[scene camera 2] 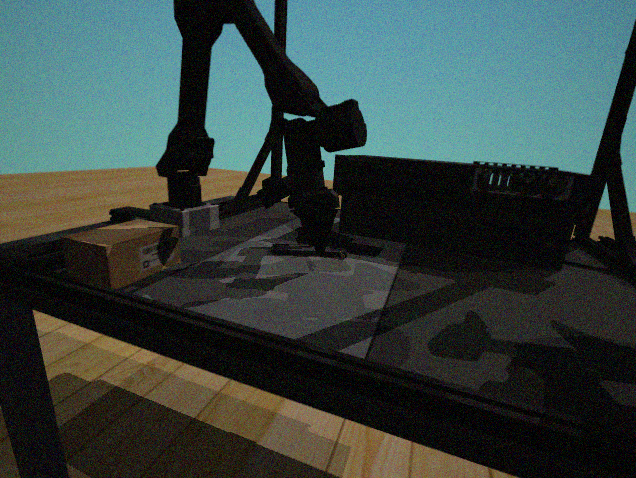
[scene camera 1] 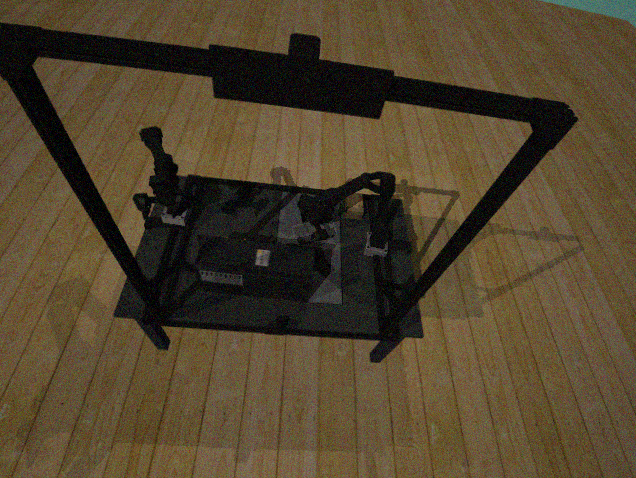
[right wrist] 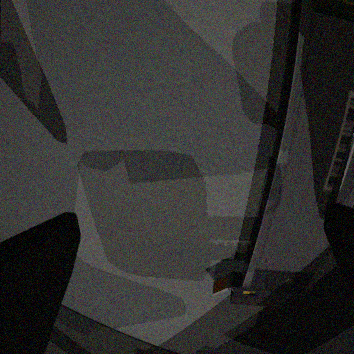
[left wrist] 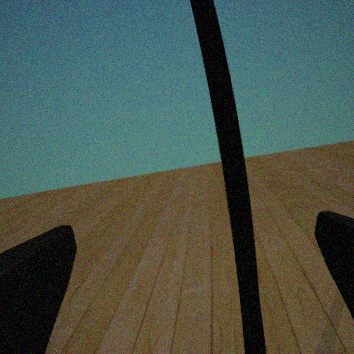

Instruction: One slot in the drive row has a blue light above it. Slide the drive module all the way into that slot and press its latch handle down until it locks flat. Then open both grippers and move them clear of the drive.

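Places are measured from the left arm's base along level axes (x ahead, y left, z up), in millimetres.
Where they show: left gripper, fingertip midpoint: (scene camera 1: 158,218) (left wrist: 197,233); right gripper, fingertip midpoint: (scene camera 2: 316,250) (scene camera 1: 307,230) (right wrist: 205,222); right arm's base, origin of the base link: (scene camera 2: 184,204) (scene camera 1: 377,242).
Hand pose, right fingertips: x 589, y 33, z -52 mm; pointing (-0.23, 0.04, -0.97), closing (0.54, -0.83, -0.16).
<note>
Things, the pixels of their top centre, and the offset from my right fingertips. "pt": a spot on its surface instead.
- drive module, middle of its top: (right wrist: 298,194) (scene camera 2: 309,248) (scene camera 1: 311,236) 22 mm right, 24 mm ahead, 8 mm down
- small orange piece, surface spot: (right wrist: 220,285) pt 33 mm right, 37 mm back, 12 mm down
- dark chassis, middle of its top: (scene camera 2: 451,162) (scene camera 1: 257,258) 282 mm right, 179 mm back, 156 mm up
- barred light strip, surface spot: (scene camera 1: 221,277) pt 362 mm right, 299 mm back, 112 mm up
- pale sticker, surface spot: (scene camera 1: 262,257) pt 275 mm right, 161 mm back, 156 mm up
- cardboard box, middle of its top: (scene camera 2: 124,230) (scene camera 1: 355,202) 192 mm left, 212 mm ahead, 40 mm up
The drive module (scene camera 2: 287,250) (right wrist: 297,215) lies on the pale mat as a thin dark bar in scene camera 2. In the right wrist view its long grey face and part of its white label show, and a small orange piece (right wrist: 220,285) is at its near end. The latch handle's position is unclear. My right gripper (scene camera 2: 321,247) (right wrist: 205,222) is open, low over the module, which shows nearer the right-hand finger in its wrist view. My left gripper (left wrist: 197,233) is open and empty, away from the module. The dark chassis (scene camera 1: 282,280) (scene camera 2: 411,215) stands beyond the mat. I see no blue light.
A barred light strip (scene camera 1: 221,277) shows along the chassis, and a pale sticker (scene camera 1: 262,257) is on its top. A cardboard box (scene camera 2: 92,256) stands near the table edge in scene camera 2. The black overhead frame (scene camera 1: 303,84) spans the table, and a dark post (left wrist: 232,160) crosses the left wrist view.
</note>
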